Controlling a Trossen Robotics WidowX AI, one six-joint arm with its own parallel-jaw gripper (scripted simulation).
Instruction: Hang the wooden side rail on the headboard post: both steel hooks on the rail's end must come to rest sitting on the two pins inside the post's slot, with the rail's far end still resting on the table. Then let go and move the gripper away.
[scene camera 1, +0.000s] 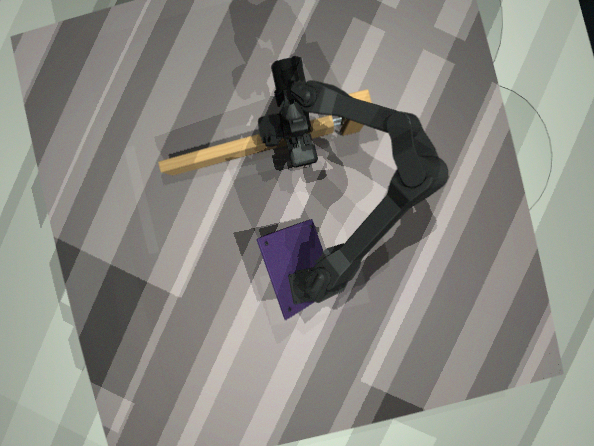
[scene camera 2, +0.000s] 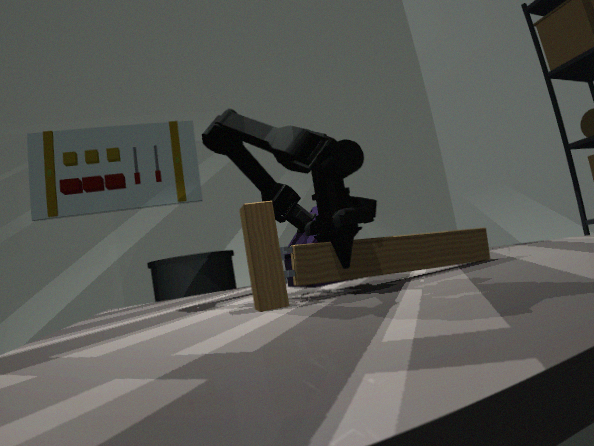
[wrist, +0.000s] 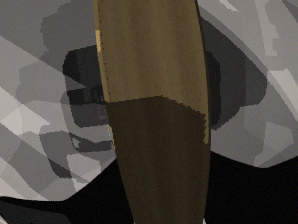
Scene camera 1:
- my gripper
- wooden side rail
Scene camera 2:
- my gripper
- wooden side rail
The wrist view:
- my gripper
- wooden side rail
